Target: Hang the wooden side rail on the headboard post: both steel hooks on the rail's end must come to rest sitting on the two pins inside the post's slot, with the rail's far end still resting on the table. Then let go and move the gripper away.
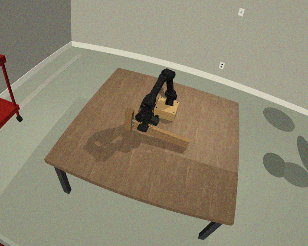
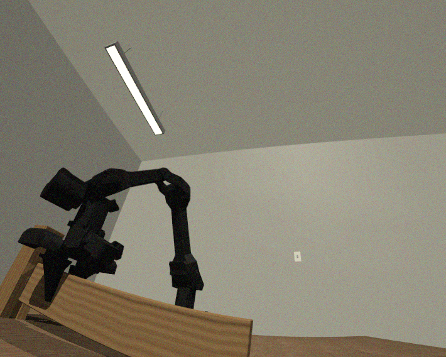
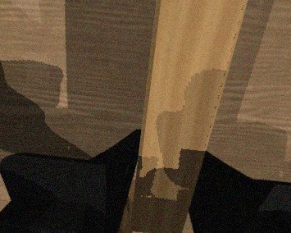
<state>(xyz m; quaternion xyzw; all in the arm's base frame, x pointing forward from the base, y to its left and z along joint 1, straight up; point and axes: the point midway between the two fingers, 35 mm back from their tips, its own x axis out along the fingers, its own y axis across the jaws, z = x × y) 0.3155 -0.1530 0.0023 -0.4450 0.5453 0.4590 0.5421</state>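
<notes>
Right now the headboard post is 2 cm behind my gripper tip, 12 cm to the right of it and 4 cm above it.
</notes>
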